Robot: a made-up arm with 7 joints.
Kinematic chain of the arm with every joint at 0, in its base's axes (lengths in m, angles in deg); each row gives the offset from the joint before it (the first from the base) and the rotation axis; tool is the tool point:
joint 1: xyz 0 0 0.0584 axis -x
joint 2: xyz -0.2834 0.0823 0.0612 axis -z
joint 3: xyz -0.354 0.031 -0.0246 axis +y
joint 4: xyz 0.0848 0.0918 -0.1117 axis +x
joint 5: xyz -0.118 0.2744 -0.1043 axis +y
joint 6: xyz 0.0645 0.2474 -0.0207 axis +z
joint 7: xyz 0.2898 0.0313 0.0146 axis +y
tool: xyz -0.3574 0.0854 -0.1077
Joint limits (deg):
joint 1: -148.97..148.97
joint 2: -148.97..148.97
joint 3: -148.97..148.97
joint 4: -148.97..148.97
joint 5: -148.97..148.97
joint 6: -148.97..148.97
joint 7: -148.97..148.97
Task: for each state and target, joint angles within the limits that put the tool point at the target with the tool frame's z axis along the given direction. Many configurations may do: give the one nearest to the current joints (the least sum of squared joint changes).
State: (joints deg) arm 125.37 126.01 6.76 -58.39 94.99 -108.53 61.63
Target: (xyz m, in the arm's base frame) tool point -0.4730 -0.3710 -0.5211 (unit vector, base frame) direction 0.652 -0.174 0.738
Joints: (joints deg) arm 83.28 98.66 29.76 -109.15 90.22 -142.97 53.01
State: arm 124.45 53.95 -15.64 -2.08 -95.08 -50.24 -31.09
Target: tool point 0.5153 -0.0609 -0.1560 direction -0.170 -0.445 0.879
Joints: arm 131.40 96.31 -30.37 -18.42 -118.91 -13.45 -54.05
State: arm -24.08 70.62 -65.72 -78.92 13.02 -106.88 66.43
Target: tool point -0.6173 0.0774 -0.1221 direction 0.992 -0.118 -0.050
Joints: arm -38.04 76.19 -37.18 -135.04 30.14 -104.38 32.95
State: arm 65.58 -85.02 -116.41 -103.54 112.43 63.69 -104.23
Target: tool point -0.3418 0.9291 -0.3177 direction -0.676 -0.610 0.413
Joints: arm 61.36 -97.39 -141.76 -96.13 147.19 50.60 -116.71
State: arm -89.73 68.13 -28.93 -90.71 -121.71 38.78 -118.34
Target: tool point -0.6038 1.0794 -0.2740 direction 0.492 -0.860 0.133
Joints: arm -57.46 51.43 7.38 -116.42 -123.51 61.62 -105.35
